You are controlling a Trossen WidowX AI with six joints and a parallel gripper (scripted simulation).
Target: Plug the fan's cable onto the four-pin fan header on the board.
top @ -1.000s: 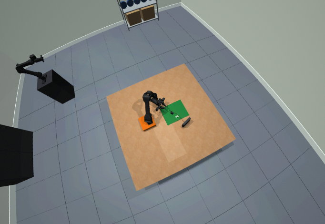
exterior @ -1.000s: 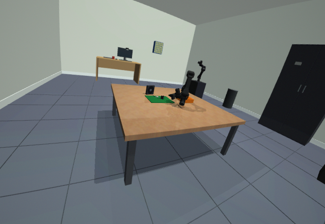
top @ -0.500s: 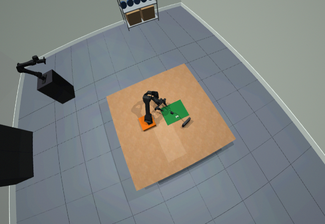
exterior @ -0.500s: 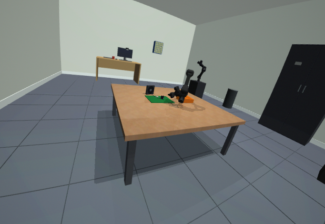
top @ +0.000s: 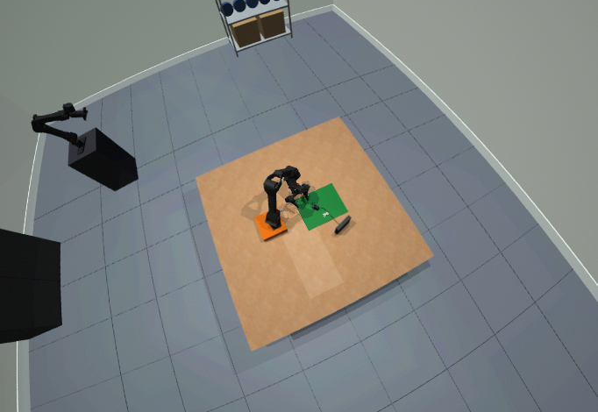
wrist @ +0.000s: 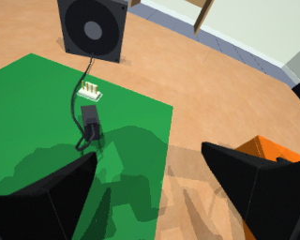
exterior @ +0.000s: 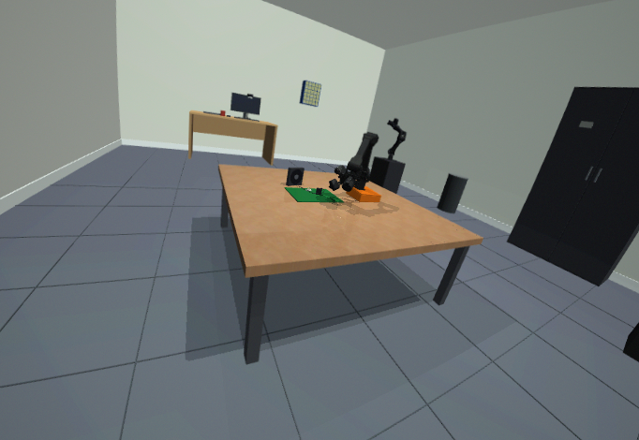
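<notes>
Now: gripper tip 7 cm short of the black plug, 5 cm to the left of it and 6 cm above it. From my gripper tip the other things lie so: black fan (16 cm ahead, 23 cm to the right, 2 cm below); green board (11 cm ahead, 4 cm to the right, 10 cm below); white four-pin header (11 cm ahead, 11 cm to the right, 8 cm below).
</notes>
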